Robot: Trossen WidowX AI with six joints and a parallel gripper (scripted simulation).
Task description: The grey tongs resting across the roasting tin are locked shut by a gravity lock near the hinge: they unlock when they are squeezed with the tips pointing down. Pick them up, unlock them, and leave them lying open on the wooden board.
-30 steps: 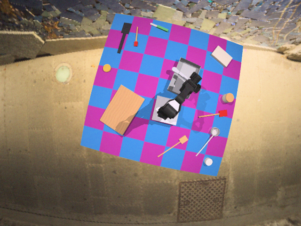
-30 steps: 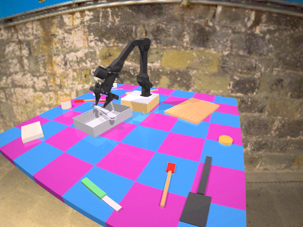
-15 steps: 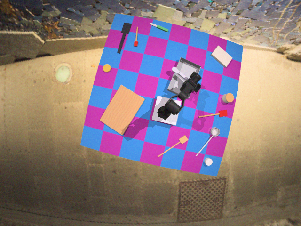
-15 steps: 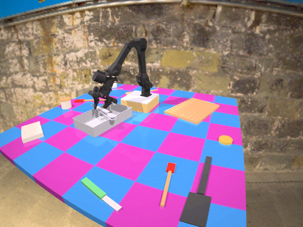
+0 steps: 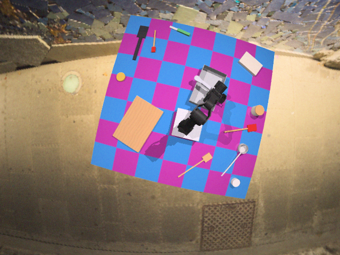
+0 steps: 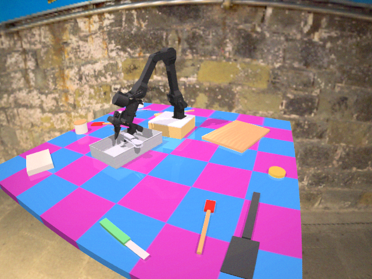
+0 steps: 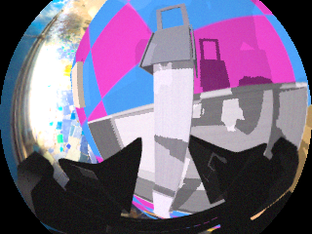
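The grey roasting tin is 50 mm to the left of my gripper tip. Round my gripper tip: cork-lidded jar 380 mm to the right; then white block 350 mm ahead, 220 mm to the right, 20 mm below; then red spatula 340 mm to the right, 180 mm behind, 30 mm below.
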